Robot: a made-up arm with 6 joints. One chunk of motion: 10 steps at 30 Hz.
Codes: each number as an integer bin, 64 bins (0 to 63) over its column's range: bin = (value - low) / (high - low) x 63, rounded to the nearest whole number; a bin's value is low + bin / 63 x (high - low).
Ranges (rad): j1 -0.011..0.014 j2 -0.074..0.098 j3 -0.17..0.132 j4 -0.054..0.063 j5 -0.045..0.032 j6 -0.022..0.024
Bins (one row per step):
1: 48 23 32 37 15 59
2: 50 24 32 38 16 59
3: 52 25 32 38 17 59
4: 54 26 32 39 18 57
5: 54 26 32 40 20 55
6: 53 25 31 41 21 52
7: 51 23 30 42 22 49
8: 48 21 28 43 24 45
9: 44 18 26 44 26 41
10: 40 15 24 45 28 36
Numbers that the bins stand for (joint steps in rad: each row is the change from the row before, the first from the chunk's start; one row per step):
1: 0.00805 -0.01121 -0.01660 0.01471 -0.02667 0.02108
2: 0.00884 -0.00848 -0.01660 0.01657 -0.02544 0.02108
3: 0.00963 -0.00575 -0.01660 0.01657 -0.02422 0.02108
4: 0.01043 -0.00302 -0.01660 0.01843 -0.02300 0.01962
5: 0.01043 -0.00302 -0.01660 0.02029 -0.02056 0.01816
6: 0.01003 -0.00575 -0.02140 0.02214 -0.01933 0.01597
7: 0.00924 -0.01121 -0.02619 0.02400 -0.01811 0.01378
8: 0.00805 -0.01667 -0.03578 0.02586 -0.01567 0.01086
9: 0.00646 -0.02486 -0.04537 0.02771 -0.01322 0.00794
10: 0.00487 -0.03305 -0.05495 0.02957 -0.01078 0.00429

